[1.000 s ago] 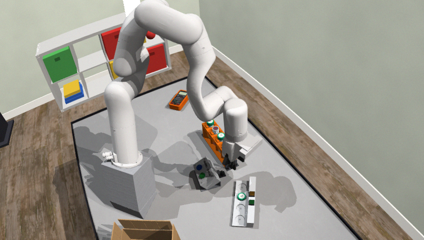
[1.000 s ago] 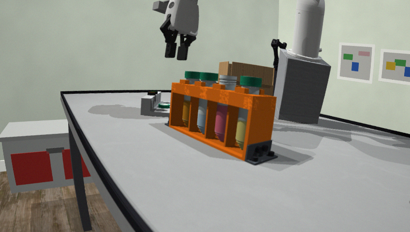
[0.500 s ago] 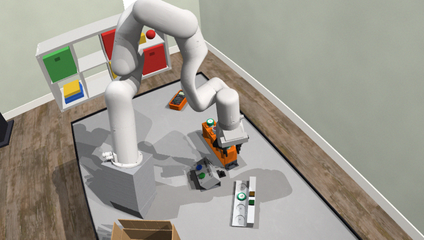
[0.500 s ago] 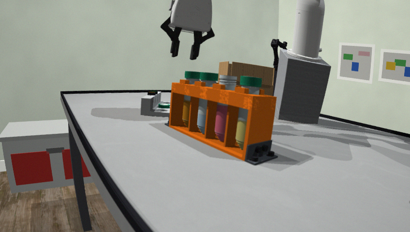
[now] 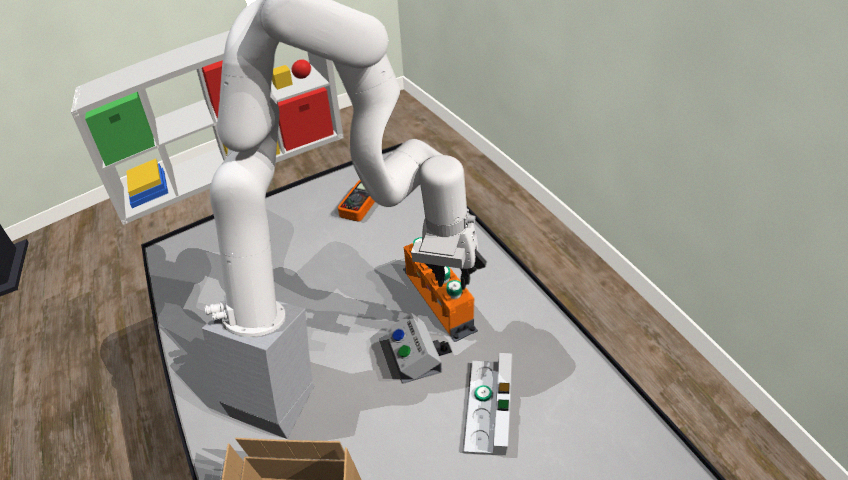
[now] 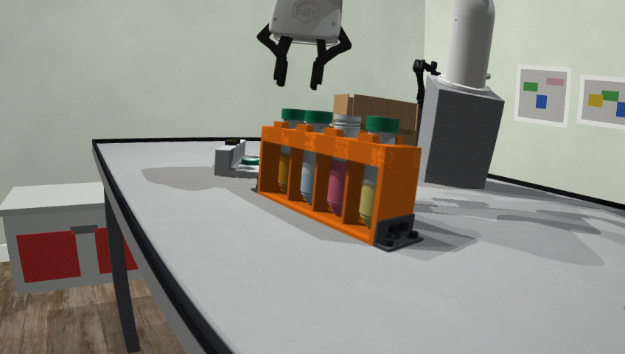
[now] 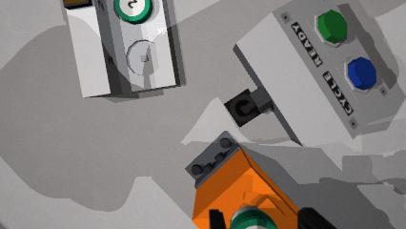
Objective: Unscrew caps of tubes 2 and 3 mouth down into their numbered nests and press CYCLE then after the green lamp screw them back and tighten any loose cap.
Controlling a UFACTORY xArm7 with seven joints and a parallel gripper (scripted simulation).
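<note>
My gripper is now 1 cm short of the cap 4, 2 cm to the right of it and 6 cm above it. Round my hand: tube 3 threaded neck (1 cm ahead, 7 cm to the left, 6 cm below); cap 3 (1 cm ahead, 7 cm to the left, 6 cm below); blue cycle key (13 cm behind, 1 cm to the right, 11 cm below).
</note>
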